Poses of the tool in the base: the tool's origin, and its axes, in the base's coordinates. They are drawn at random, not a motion.
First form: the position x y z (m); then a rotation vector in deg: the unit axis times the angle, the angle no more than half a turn.
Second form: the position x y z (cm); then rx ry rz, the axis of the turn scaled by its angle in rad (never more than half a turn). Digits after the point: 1 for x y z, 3 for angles.
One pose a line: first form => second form
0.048, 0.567, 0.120, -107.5, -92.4, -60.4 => 4.8, 56.7, 12.0, -1.876, -1.613, -1.054
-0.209, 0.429, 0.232, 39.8, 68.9, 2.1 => -20.9, 42.9, 23.2, 0.695, 1.203, 0.037
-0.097, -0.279, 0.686, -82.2, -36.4, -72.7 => -9.7, -27.9, 68.6, -1.435, -0.635, -1.269
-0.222, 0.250, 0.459, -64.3, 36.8, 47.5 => -22.2, 25.0, 45.9, -1.122, 0.642, 0.829
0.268, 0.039, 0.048, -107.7, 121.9, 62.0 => 26.8, 3.9, 4.8, -1.880, 2.128, 1.082
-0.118, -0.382, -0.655, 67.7, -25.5, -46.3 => -11.8, -38.2, -65.5, 1.182, -0.445, -0.808
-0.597, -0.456, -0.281, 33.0, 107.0, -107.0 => -59.7, -45.6, -28.1, 0.576, 1.868, -1.868
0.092, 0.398, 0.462, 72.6, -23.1, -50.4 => 9.2, 39.8, 46.2, 1.267, -0.403, -0.880
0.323, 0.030, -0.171, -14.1, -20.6, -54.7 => 32.3, 3.0, -17.1, -0.246, -0.360, -0.955
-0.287, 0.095, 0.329, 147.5, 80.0, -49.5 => -28.7, 9.5, 32.9, 2.574, 1.396, -0.864
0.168, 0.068, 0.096, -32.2, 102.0, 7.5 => 16.8, 6.8, 9.6, -0.562, 1.780, 0.131
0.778, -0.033, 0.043, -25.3, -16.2, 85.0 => 77.8, -3.3, 4.3, -0.442, -0.283, 1.484
